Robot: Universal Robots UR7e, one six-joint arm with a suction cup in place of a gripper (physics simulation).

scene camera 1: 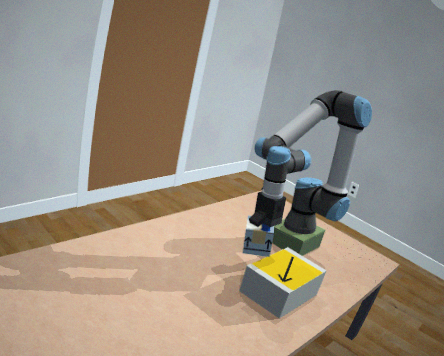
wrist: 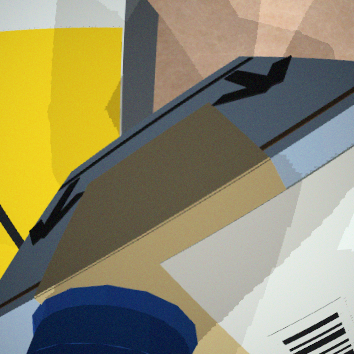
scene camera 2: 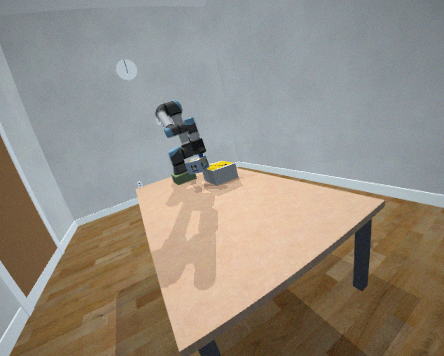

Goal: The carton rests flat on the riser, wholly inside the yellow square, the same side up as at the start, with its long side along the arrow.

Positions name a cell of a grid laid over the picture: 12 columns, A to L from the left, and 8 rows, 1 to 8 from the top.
Observation:
The suction cup (wrist: D8) carries a carton (scene camera 1: G6); nothing else touches it.
The carton shows as well in the wrist view (wrist: H5).

